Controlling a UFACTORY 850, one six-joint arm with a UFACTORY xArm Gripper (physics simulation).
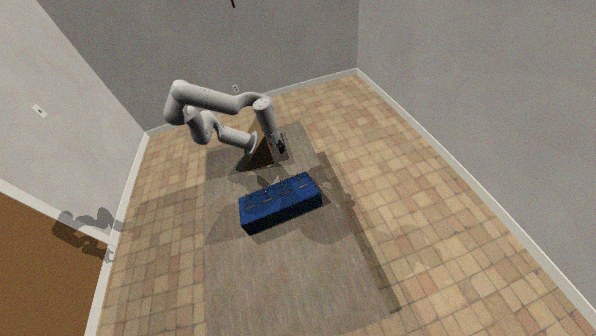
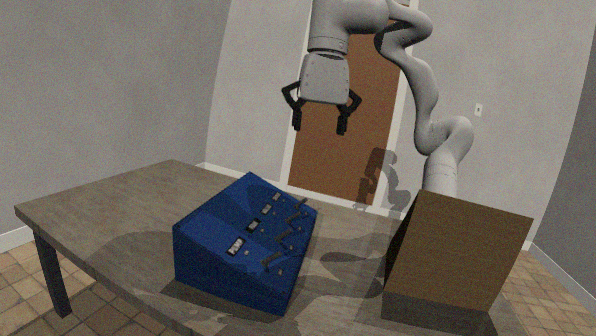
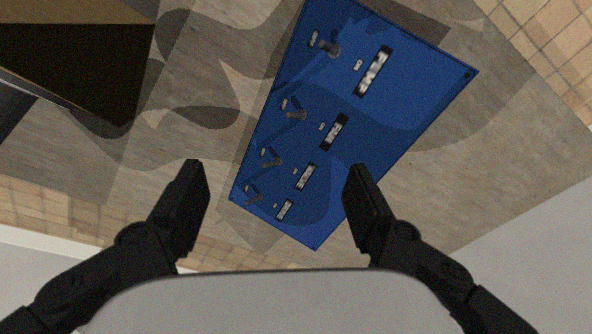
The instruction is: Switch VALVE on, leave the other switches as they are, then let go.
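A blue sloped switch panel [image 1: 280, 212] [image 2: 215, 270] [image 3: 425, 75] stands on the table. It has four levers in a row. The VALVE lever [image 1: 266, 192] [image 2: 294, 217] [image 3: 272, 162] is third counting from the PUMP end and leans to its OFF side. Its label [image 2: 267, 209] [image 3: 306, 176] is blurred. The PUMP lever [image 2: 271, 259] [image 3: 330, 48], FAN lever [image 2: 283, 236] [image 3: 297, 114] and far-end lever [image 2: 301, 203] [image 3: 255, 199] also lean to OFF. My gripper [image 1: 281, 146] [image 2: 319, 132] [image 3: 278, 179] is open and empty, high above the table and apart from the panel.
A brown block [image 1: 259, 157] [image 2: 460, 250] [image 3: 75, 65] stands on the table [image 1: 280, 280] [image 2: 125, 200] [image 3: 525, 125] on the panel's lever side, near the arm's base. Arm shadows fall across the panel and table. Walls and a brown door [image 2: 345, 155] stand beyond.
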